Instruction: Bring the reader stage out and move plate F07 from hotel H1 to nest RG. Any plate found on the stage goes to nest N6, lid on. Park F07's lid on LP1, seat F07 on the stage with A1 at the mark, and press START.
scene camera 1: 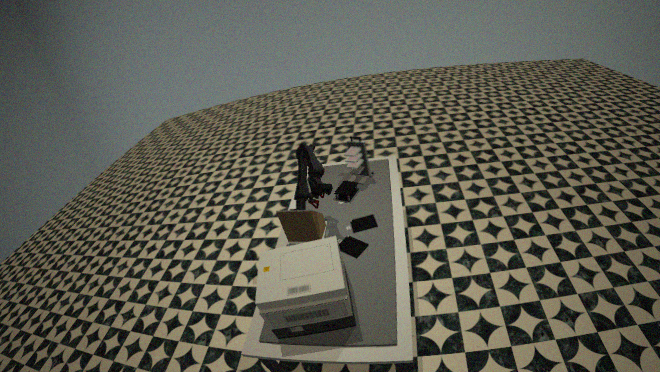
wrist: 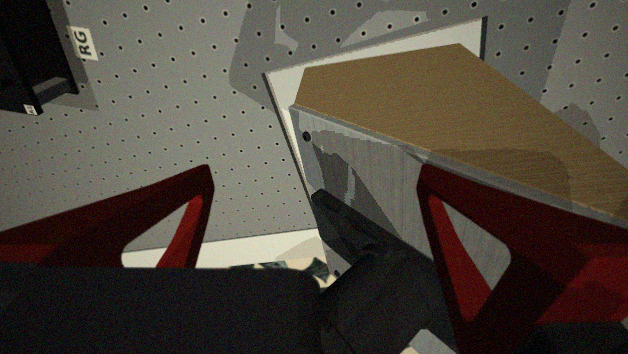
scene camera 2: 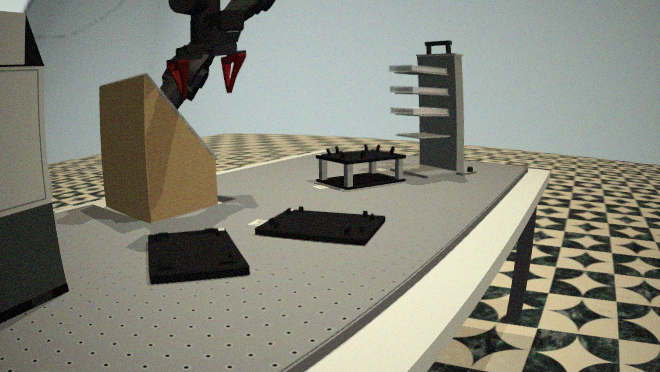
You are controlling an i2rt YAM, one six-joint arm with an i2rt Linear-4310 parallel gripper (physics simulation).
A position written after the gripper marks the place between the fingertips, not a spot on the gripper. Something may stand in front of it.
The gripper [scene camera 2: 207,96] is open, with nothing in its grasp. Further things: a flat black pad [scene camera 1: 354,247].
The gripper is seen too in the wrist view [wrist: 315,176].
